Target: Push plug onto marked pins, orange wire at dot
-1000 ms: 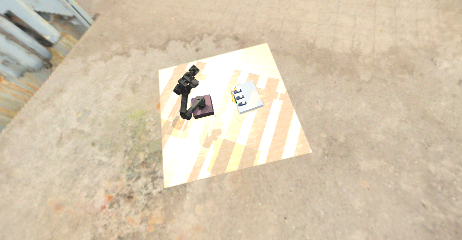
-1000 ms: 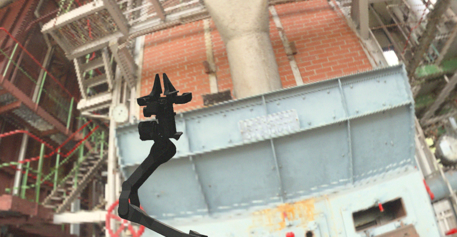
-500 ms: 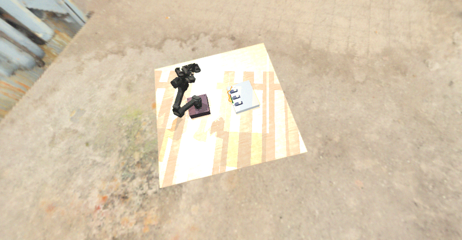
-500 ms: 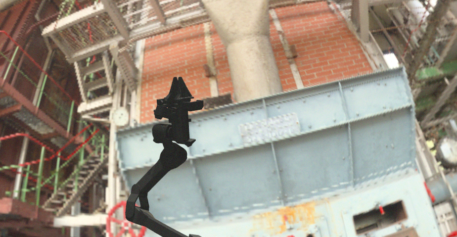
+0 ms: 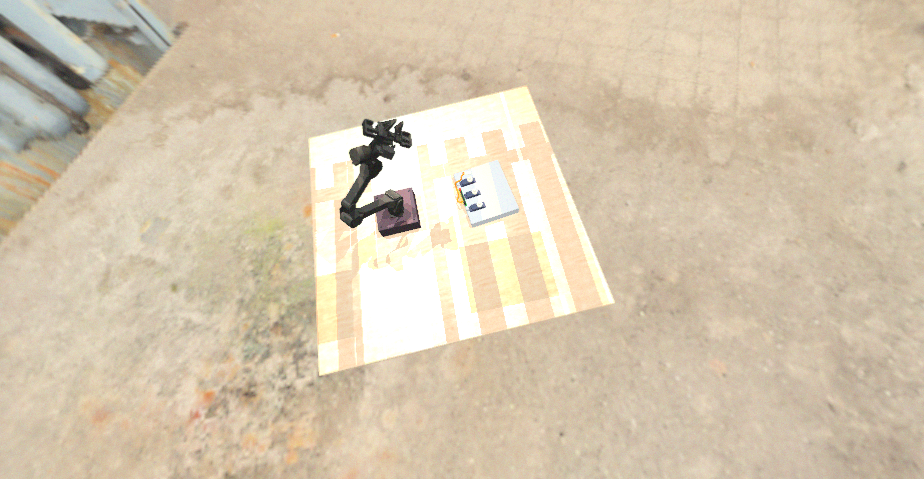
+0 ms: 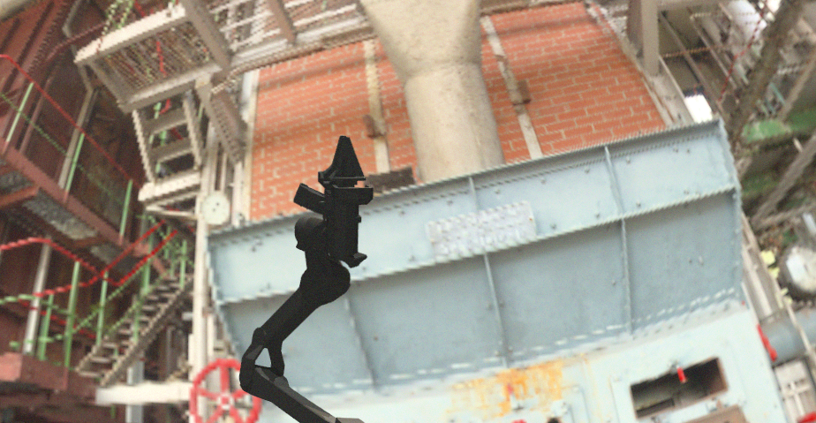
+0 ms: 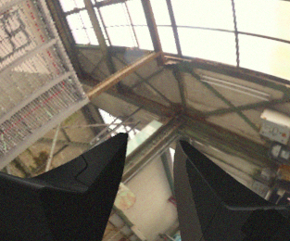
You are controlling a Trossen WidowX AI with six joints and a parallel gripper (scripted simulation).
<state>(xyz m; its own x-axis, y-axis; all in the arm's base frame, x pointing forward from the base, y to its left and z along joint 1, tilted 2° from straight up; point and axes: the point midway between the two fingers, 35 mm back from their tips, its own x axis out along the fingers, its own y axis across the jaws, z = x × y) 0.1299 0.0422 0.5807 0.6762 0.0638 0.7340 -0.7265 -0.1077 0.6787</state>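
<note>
Now: the red band 140 mm ahead of my gripper tip, 60 mm to the left of it and 610 mm below it.
</note>
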